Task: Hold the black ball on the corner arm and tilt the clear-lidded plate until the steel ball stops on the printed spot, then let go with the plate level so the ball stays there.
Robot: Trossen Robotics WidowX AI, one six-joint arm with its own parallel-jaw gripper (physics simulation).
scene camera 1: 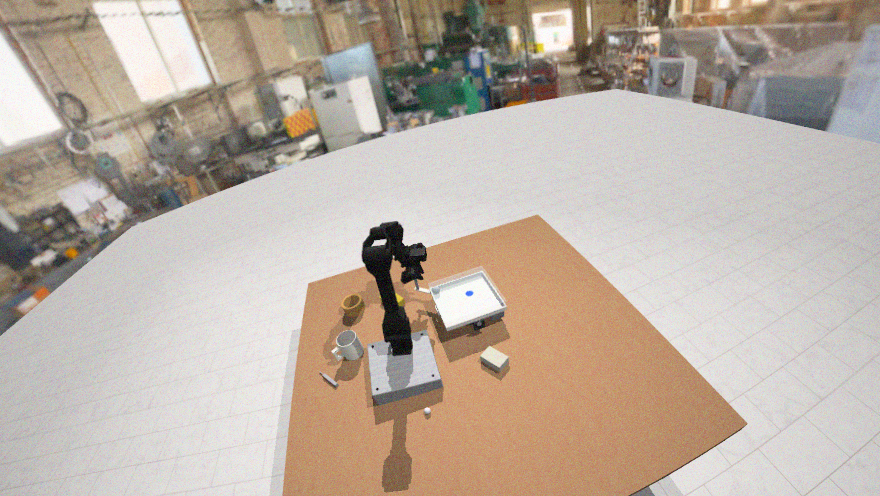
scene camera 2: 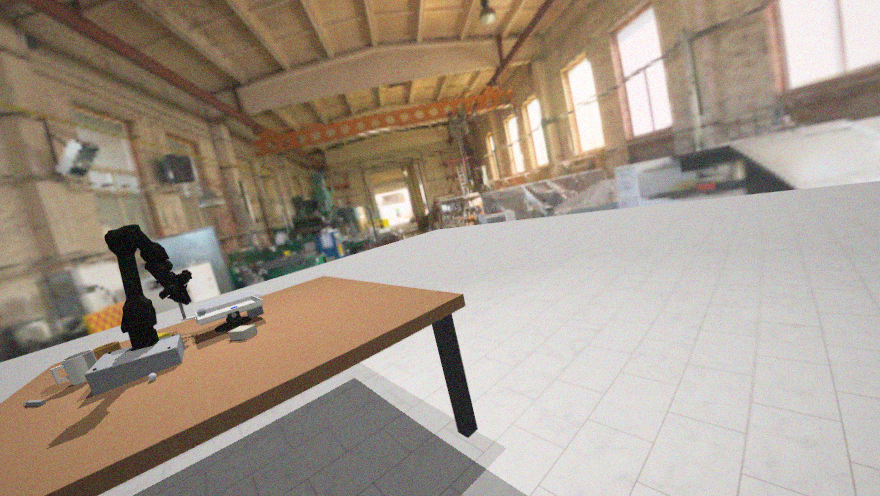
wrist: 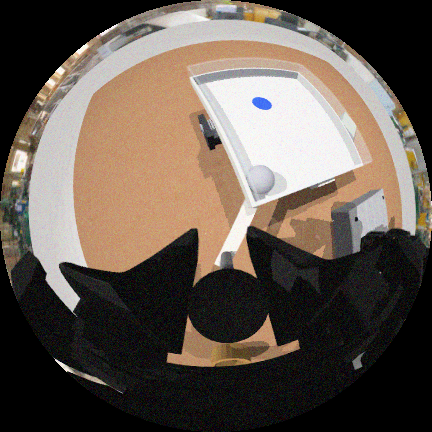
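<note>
The clear-lidded white plate (scene camera 1: 460,310) (scene camera 2: 222,311) (wrist: 298,132) sits on its stand on the brown table (scene camera 1: 561,394). Its blue printed spot (scene camera 1: 469,293) (scene camera 2: 233,307) (wrist: 261,103) lies toward the far side. The steel ball (wrist: 260,179) rests in the plate corner nearest the white corner arm (wrist: 238,229) (scene camera 1: 423,289), well away from the spot. My gripper (wrist: 222,233) (scene camera 1: 415,281) is shut on the black ball (wrist: 228,305) at the end of that arm, at the plate's left corner. In scene camera 1 the gripper hides the black ball.
A cream box (scene camera 1: 494,357) (scene camera 2: 242,332) lies in front of the plate. A tan cup (scene camera 1: 351,302), a white mug (scene camera 1: 348,344) and a grey pen (scene camera 1: 328,379) lie left of the arm's grey base (scene camera 1: 404,374). A small white ball (scene camera 1: 427,411) lies before the base.
</note>
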